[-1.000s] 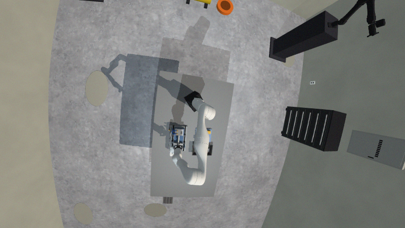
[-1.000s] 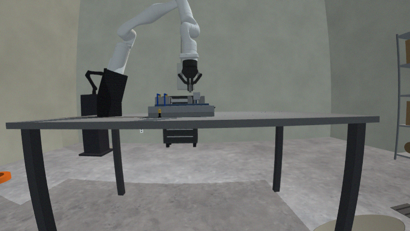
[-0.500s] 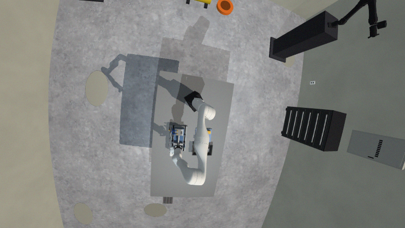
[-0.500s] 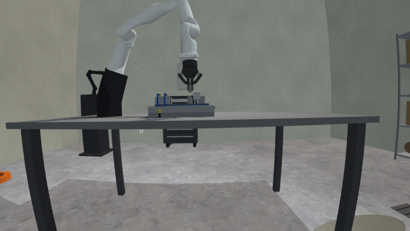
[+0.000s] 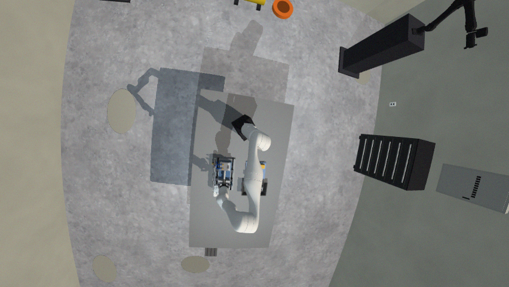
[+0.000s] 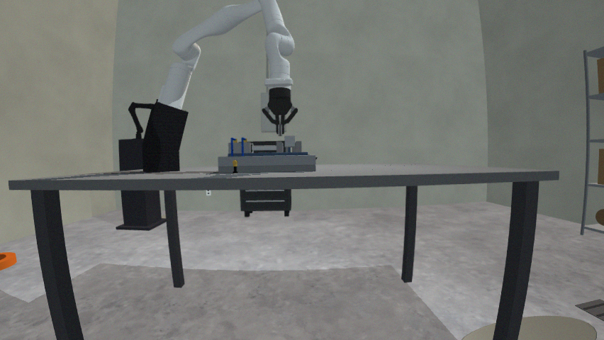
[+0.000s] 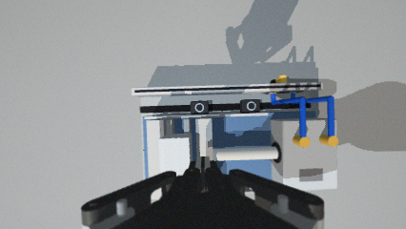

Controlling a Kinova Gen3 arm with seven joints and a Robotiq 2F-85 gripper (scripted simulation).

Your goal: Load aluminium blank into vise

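My hand is 60 mm past the white rod and 60 mm above it. Also, from my hand: brass blank: 150 mm behind, 330 mm to the left, 110 mm below; vise: 40 mm behind, 100 mm below.
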